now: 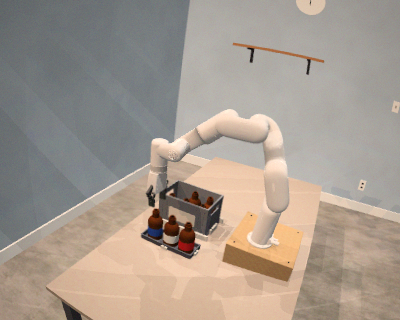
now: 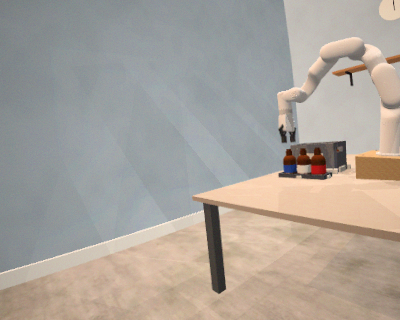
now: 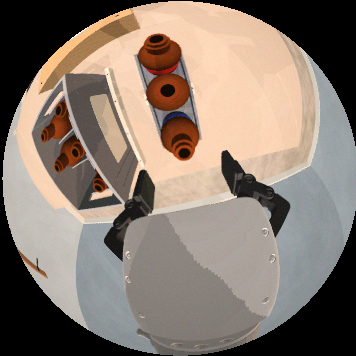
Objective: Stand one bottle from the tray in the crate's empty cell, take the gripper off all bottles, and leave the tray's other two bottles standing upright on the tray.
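Frame: origin at the arm's base, x back, y right, z up, level; millimetres.
Seen in the pictures: gripper, fingertip midpoint: [image 1: 157, 202] [image 2: 288, 142] [image 3: 184, 168]; arm's base at its link origin: [image 1: 259, 240] [image 2: 390, 155].
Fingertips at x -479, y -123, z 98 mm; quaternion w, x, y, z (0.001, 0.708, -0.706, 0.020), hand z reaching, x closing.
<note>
Pixels of each thing's top centre, then the offset from my fingertips to it. "pt": a spot on its surface instead. Level surfaces: height alone.
- blue-label bottle at its top centre: [image 3: 183, 152] [image 1: 156, 209] [image 2: 288, 149] dx -2, dy -3, dz -39 mm
- white-label bottle at its top centre: [image 3: 167, 89] [image 1: 172, 216] [image 2: 302, 148] dx +88, dy -4, dz -39 mm
- red-label bottle at its top centre: [image 3: 155, 38] [image 1: 188, 223] [image 2: 317, 147] dx +174, dy -11, dz -39 mm
- grey crate at its top centre: [image 3: 59, 163] [image 1: 192, 193] [image 2: 317, 143] dx +72, dy +215, dz -23 mm
- table at its surface level: dz -199 mm
- light strip at a spot on its surface: [image 3: 119, 110] pt dx +87, dy +113, dz -169 mm
My gripper [image 1: 158, 199] [image 2: 288, 140] [image 3: 184, 168] is open and empty, pointing down, higher than the bottles, near the blue-label end of the tray. Three brown bottles stand upright in a row on the dark tray [image 1: 155, 243] [image 2: 320, 176] [image 3: 194, 112]: the blue-label bottle [image 1: 155, 226] [image 2: 289, 162] [image 3: 180, 134], the white-label bottle [image 1: 171, 231] [image 2: 303, 161] [image 3: 168, 92] and the red-label bottle [image 1: 187, 239] [image 2: 318, 162] [image 3: 159, 54]. The grey crate [image 1: 201, 220] [image 2: 325, 147] [image 3: 85, 100] beside the tray holds several brown bottles; its walls partly hide the cells, including the empty one.
The arm stands on a wooden base block [image 1: 257, 267] [image 2: 375, 167] [image 3: 90, 45] on the table [image 1: 120, 280] [image 2: 260, 200] [image 3: 240, 100]. A light strip [image 3: 119, 110] runs along the crate's foot on the tray side. The crate's high walls rise close to the gripper.
</note>
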